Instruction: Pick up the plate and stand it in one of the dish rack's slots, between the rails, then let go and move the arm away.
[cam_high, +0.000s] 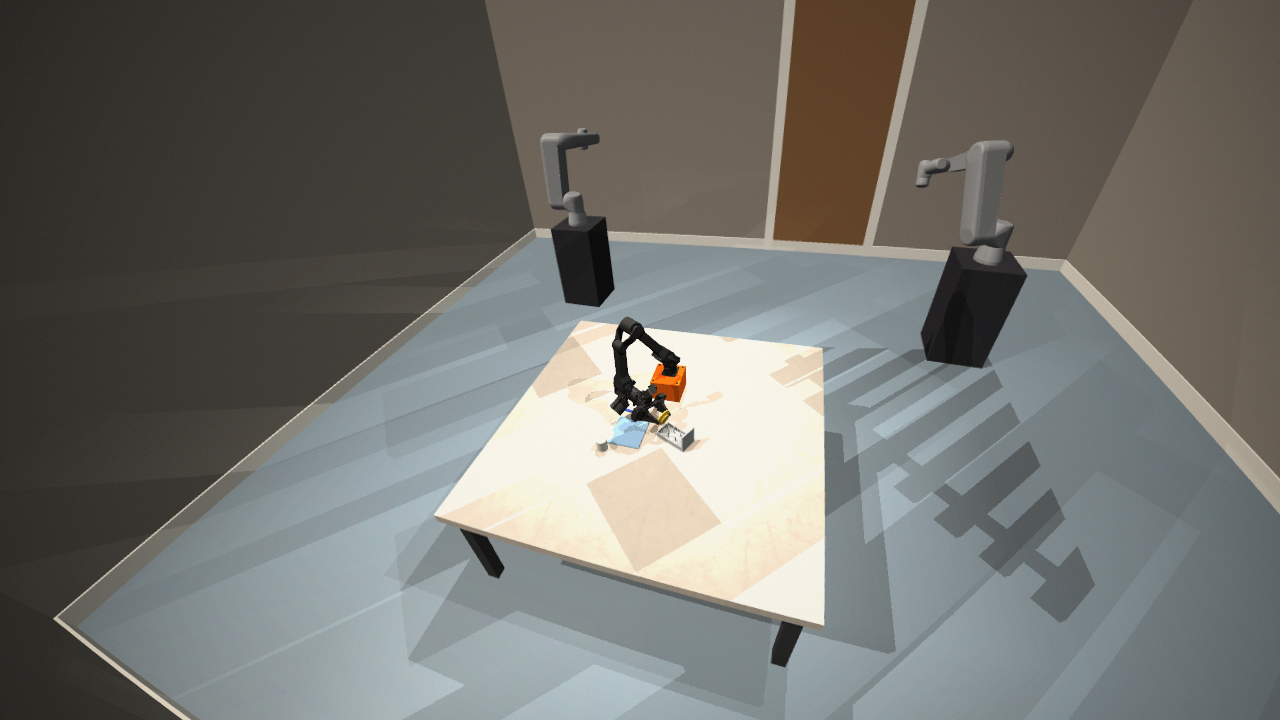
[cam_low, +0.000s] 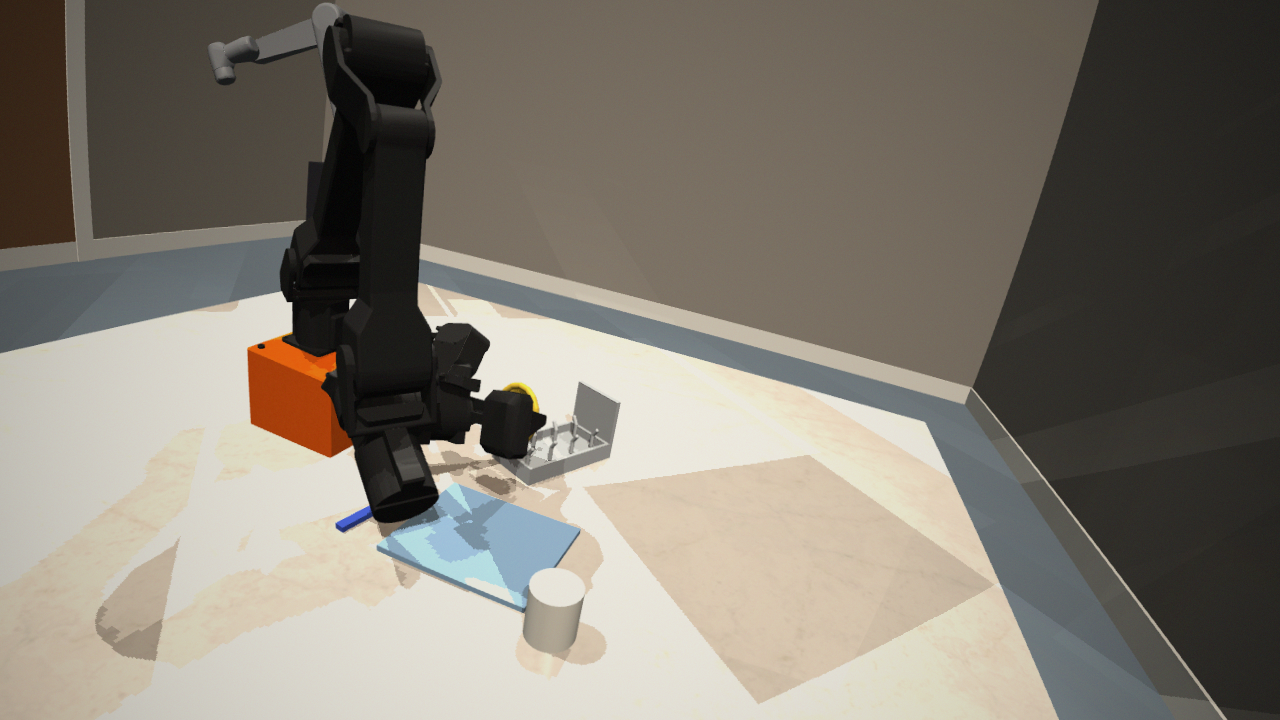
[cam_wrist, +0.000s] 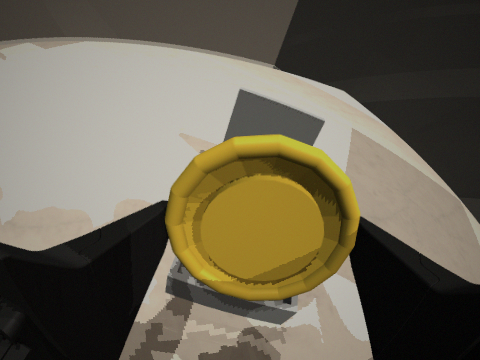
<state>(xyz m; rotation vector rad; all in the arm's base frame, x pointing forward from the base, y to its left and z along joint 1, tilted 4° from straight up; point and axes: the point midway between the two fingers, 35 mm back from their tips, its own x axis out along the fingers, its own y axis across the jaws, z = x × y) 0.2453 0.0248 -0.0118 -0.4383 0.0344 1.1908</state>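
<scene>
My gripper tip is 5 cm to the right of the grey dish rack, 5 cm above it and 2 cm short of it. From my gripper tip the other things lie so: light blue mat (14 cm to the right, 7 cm below, 5 cm ahead); then blue spoon (16 cm to the right, 7 cm below, 6 cm behind); then yellow plate (1 cm to the right).
</scene>
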